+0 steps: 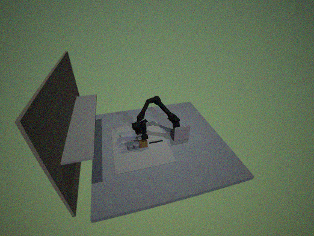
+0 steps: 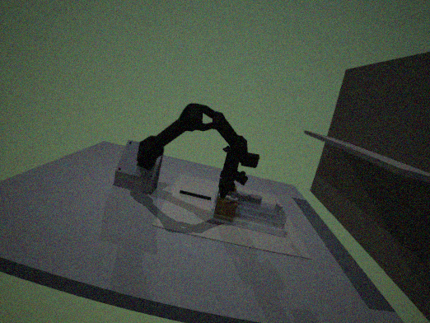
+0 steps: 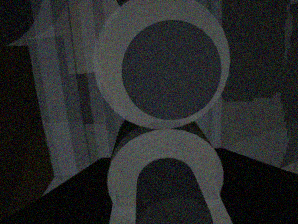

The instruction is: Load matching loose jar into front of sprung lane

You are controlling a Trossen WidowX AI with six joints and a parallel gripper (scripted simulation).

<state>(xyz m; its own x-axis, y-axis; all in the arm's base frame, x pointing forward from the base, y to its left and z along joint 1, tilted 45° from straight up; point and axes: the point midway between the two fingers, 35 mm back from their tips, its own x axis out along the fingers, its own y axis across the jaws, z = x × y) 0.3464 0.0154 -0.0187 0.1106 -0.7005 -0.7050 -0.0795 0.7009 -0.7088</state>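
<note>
Right now my gripper tip is 120 mm past the thin black bar, 30 mm to the right of it and 30 mm above it. The rest, counted from my gripper tip: lane rack 150 mm ahead, 10 mm to the right, 10 mm below; then grey shelf 500 mm ahead, 330 mm above, 80 mm to the left.
</note>
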